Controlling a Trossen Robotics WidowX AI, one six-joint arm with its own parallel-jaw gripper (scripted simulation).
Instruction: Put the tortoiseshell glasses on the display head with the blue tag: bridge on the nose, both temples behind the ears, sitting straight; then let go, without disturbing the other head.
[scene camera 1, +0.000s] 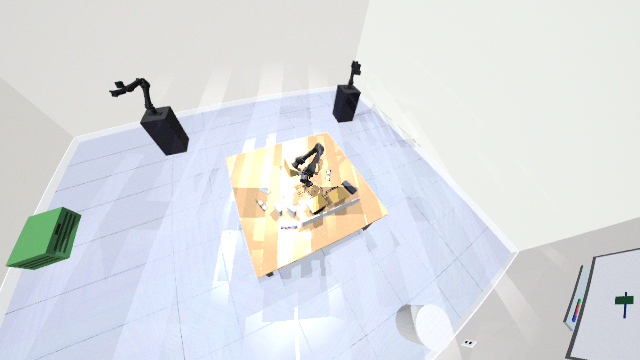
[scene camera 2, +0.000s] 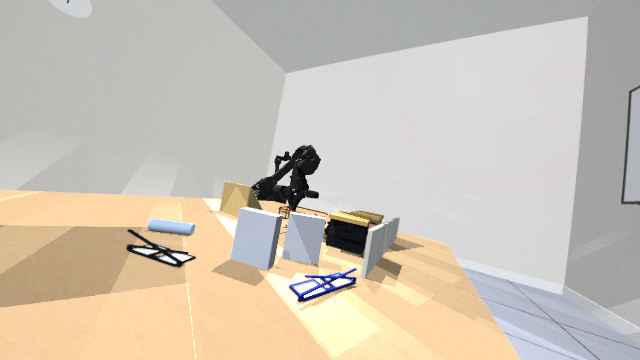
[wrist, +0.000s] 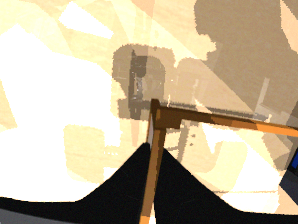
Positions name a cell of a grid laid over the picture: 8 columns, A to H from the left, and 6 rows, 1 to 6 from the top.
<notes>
In view: the gripper (scene camera 2: D4) and an upright panel (scene camera 2: E4).
The gripper also shows in the wrist view (wrist: E5).
</notes>
